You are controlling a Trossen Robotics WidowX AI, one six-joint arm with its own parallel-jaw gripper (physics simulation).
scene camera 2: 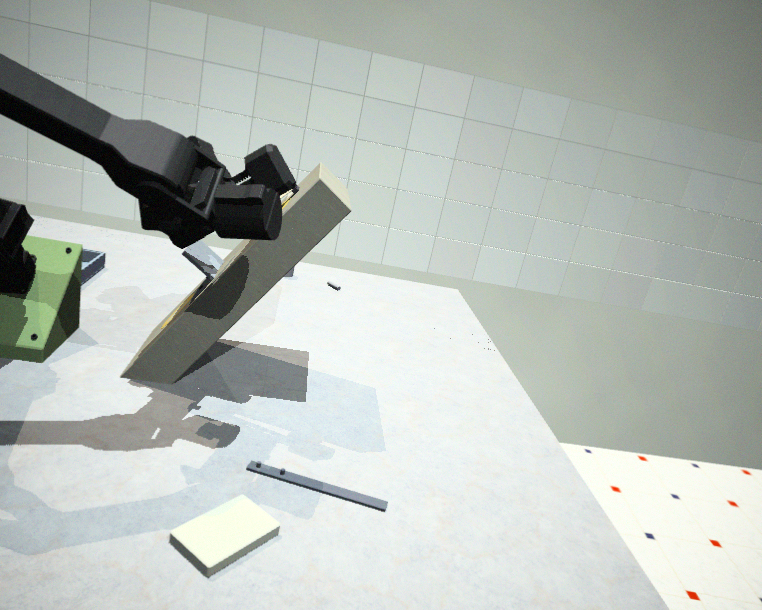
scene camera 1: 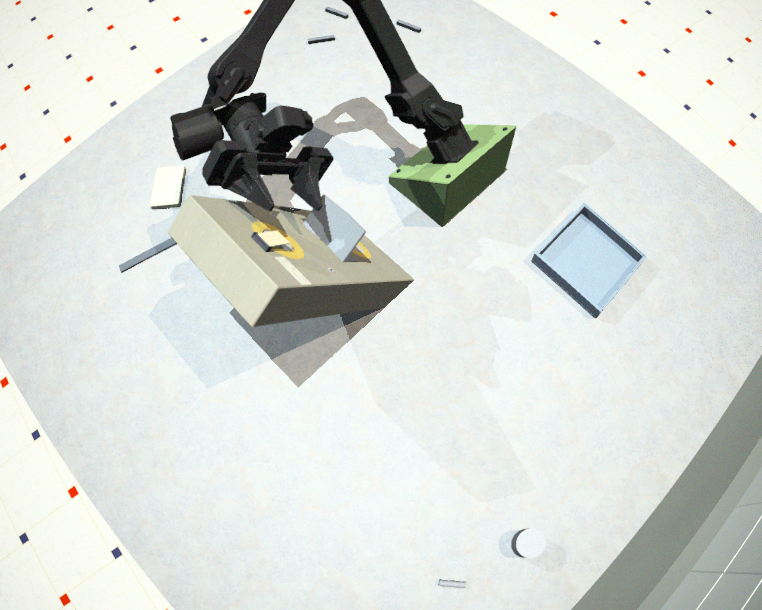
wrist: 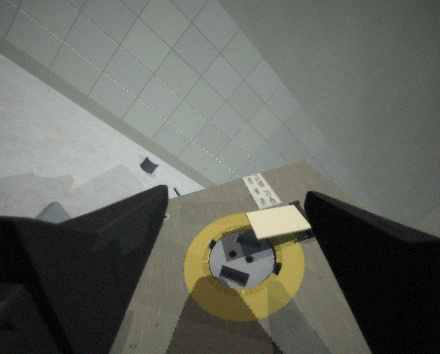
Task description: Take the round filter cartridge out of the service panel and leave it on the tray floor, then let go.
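The beige service panel (scene camera 1: 343, 302) (scene camera 2: 298, 222) (wrist: 160, 260) is tilted up from the table. In the wrist view, the round filter cartridge (wrist: 259, 274) shows as a grey disc with two dark holes and a dark slot, seated inside a yellow ring (wrist: 194, 265). A pale yellow plate (wrist: 277, 221) on a dark bracket overlaps the ring's upper right edge. My gripper (scene camera 1: 300, 224) (wrist: 237, 196) is open and empty, close over the panel face, its fingers apart on either side of the ring. In scene camera 2 the arm hides the fingers. The blue tray (scene camera 1: 587, 263) stands apart, at the right.
A grey-blue flap (scene camera 1: 346, 235) stands up from the panel beside a finger. The arm base rests on a green wedge (scene camera 1: 476, 190) (scene camera 2: 57, 311). A pale block (scene camera 1: 168, 186) (scene camera 2: 225, 531), a dark bar (scene camera 1: 146, 255) (scene camera 2: 317, 486) and a white cylinder (scene camera 1: 529, 543) are on the table.
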